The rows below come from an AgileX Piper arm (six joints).
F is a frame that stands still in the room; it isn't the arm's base.
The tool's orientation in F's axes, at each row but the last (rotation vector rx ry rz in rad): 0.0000 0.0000 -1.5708; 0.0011 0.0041 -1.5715; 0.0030 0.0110 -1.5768; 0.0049 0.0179 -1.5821; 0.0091 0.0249 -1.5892; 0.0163 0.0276 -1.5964; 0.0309 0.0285 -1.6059; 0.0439 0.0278 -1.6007; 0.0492 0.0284 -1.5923
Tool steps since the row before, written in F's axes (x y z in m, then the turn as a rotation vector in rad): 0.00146 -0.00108 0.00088 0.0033 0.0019 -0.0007; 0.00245 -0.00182 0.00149 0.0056 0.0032 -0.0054; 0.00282 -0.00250 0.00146 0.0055 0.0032 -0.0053; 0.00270 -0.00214 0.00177 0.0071 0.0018 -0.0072; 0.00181 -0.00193 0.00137 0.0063 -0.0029 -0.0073; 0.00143 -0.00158 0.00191 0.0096 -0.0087 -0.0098; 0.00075 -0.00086 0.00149 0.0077 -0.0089 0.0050; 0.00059 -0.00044 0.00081 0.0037 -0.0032 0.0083; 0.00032 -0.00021 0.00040 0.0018 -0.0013 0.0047
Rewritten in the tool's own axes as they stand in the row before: 0.00108 0.00146 0.00088 -0.0019 0.0033 -0.0007; 0.00181 0.00245 0.00150 -0.0032 0.0056 -0.0054; 0.00247 0.00283 0.00150 -0.0032 0.0055 -0.0053; 0.00208 0.00271 0.00182 -0.0018 0.0071 -0.0072; 0.00187 0.00183 0.00143 0.0029 0.0064 -0.0072; 0.00149 0.00146 0.00196 0.0087 0.0099 -0.0095; 0.00078 0.00078 0.00152 0.0084 0.0080 0.0053; 0.00038 0.00061 0.00082 0.0027 0.0039 0.0084; 0.00018 0.00033 0.00041 0.0010 0.0019 0.0047
